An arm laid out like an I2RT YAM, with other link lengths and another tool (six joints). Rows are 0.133 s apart.
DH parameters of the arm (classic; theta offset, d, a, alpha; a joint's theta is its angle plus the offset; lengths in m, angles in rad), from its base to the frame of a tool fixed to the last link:
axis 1: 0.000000 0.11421 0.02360 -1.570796
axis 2: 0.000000 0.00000 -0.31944 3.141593
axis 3: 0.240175 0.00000 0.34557 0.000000
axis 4: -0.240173 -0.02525 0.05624 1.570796
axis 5: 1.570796 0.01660 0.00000 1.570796
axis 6: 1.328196 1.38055 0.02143 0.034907
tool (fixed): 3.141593 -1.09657 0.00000 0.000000
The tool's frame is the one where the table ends.
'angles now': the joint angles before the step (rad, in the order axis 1, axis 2, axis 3, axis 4, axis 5, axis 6). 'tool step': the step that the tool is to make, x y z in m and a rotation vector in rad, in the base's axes. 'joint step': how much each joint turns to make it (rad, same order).
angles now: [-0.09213, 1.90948, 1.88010, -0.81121, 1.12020, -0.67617]
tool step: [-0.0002, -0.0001, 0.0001, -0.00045, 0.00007, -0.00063]
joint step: [-0.00005, -0.00005, -0.00009, -0.00025, 0.00072, 0.00029]
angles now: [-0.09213, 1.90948, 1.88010, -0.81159, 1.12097, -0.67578]
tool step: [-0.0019, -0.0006, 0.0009, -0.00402, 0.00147, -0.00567]
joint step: [0.00009, -0.00009, -0.00007, -0.00435, 0.00692, 0.00359]
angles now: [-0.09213, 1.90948, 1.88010, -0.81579, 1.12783, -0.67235]
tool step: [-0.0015, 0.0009, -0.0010, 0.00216, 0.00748, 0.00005]
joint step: [0.00117, 0.00005, 0.00022, -0.01162, -0.00037, 0.00421]
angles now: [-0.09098, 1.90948, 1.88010, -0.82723, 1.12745, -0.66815]
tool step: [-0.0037, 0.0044, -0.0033, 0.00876, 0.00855, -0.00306]
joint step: [0.00652, -0.00015, -0.00015, -0.03553, 0.00003, 0.02906]
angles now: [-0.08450, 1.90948, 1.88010, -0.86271, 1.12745, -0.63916]
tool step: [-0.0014, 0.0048, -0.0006, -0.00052, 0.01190, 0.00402]
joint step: [0.00955, -0.00004, -0.00009, -0.01904, 0.00458, 0.00803]
